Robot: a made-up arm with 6 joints. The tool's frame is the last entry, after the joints.
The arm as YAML. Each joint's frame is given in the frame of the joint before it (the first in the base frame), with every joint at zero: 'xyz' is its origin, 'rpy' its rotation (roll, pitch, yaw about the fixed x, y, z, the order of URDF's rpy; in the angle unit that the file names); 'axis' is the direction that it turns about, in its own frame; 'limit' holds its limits. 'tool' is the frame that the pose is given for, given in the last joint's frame.
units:
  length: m
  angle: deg
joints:
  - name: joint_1
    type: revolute
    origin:
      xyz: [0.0, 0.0, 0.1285]
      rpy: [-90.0, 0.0, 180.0]
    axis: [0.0, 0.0, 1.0]
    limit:
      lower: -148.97
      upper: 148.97
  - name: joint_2
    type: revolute
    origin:
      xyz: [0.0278, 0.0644, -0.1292]
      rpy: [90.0, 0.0, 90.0]
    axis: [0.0, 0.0, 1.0]
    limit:
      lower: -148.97
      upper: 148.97
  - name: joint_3
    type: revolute
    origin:
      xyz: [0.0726, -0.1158, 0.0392]
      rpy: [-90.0, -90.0, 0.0]
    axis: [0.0, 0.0, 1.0]
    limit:
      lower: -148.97
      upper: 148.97
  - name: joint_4
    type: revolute
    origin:
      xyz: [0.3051, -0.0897, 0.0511]
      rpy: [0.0, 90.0, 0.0]
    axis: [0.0, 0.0, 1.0]
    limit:
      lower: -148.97
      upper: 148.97
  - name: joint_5
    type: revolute
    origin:
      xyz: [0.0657, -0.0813, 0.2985]
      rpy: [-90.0, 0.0, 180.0]
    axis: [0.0, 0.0, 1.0]
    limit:
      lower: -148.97
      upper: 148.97
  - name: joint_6
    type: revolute
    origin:
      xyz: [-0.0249, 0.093, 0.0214]
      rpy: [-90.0, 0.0, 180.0]
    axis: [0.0, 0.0, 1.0]
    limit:
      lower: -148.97
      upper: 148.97
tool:
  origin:
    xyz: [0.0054, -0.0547, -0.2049]
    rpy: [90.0, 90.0, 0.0]
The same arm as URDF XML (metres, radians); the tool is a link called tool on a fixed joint. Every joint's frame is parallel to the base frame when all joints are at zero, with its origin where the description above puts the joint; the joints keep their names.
<robot name="arm">
<link name="base_link"/>
<link name="link1"/>
<link name="link2"/>
<link name="link3"/>
<link name="link4"/>
<link name="link5"/>
<link name="link6"/>
<link name="tool"/>
<joint name="joint_1" type="revolute"><parent link="base_link"/><child link="link1"/><origin xyz="0.0000 0.0000 0.1285" rpy="0.0000 0.0000 0.0000"/><axis xyz="0 -1 0"/><limit lower="-2.6000" upper="2.6000"/></joint>
<joint name="joint_2" type="revolute"><parent link="link1"/><child link="link2"/><origin xyz="-0.0278 0.1292 -0.0644" rpy="0.0000 0.0000 0.0000"/><axis xyz="-1 0 0"/><limit lower="-2.6000" upper="2.6000"/></joint>
<joint name="joint_3" type="revolute"><parent link="link2"/><child link="link3"/><origin xyz="-0.0392 0.1158 -0.0726" rpy="0.0000 0.0000 0.0000"/><axis xyz="0 -1 0"/><limit lower="-2.6000" upper="2.6000"/></joint>
<joint name="joint_4" type="revolute"><parent link="link3"/><child link="link4"/><origin xyz="-0.3051 -0.0511 0.0897" rpy="0.0000 0.0000 0.0000"/><axis xyz="-1 0 0"/><limit lower="-2.6000" upper="2.6000"/></joint>
<joint name="joint_5" type="revolute"><parent link="link4"/><child link="link5"/><origin xyz="-0.2985 0.0657 0.0813" rpy="0.0000 0.0000 0.0000"/><axis xyz="0 0 1"/><limit lower="-2.6000" upper="2.6000"/></joint>
<joint name="joint_6" type="revolute"><parent link="link5"/><child link="link6"/><origin xyz="0.0930 0.0249 0.0214" rpy="0.0000 0.0000 0.0000"/><axis xyz="-1 0 0"/><limit lower="-2.6000" upper="2.6000"/></joint>
<joint name="tool_fixed" type="fixed"><parent link="link6"/><child link="tool"/><origin xyz="0.2049 0.0054 0.0547" rpy="0.0000 0.0000 0.0000"/></joint>
</robot>

